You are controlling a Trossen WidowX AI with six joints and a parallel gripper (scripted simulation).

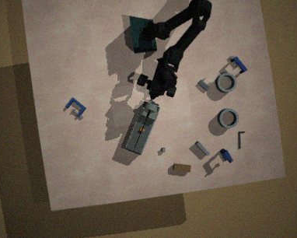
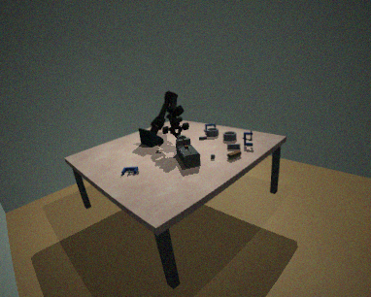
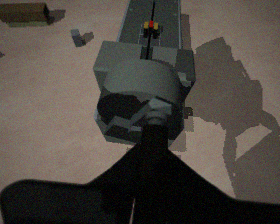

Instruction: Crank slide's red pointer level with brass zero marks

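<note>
My gripper tip is now 15 cm short of the red pointer, 7 cm to the left of it and 1 cm above it. Also, from my gripper tip: small grey cube (27 cm ahead, 3 cm to the left, 8 cm below); then grey bar (29 cm ahead, 23 cm to the left, 8 cm below); then dark handle (2 cm behind, 1 cm to the left, 2 cm above).
</note>
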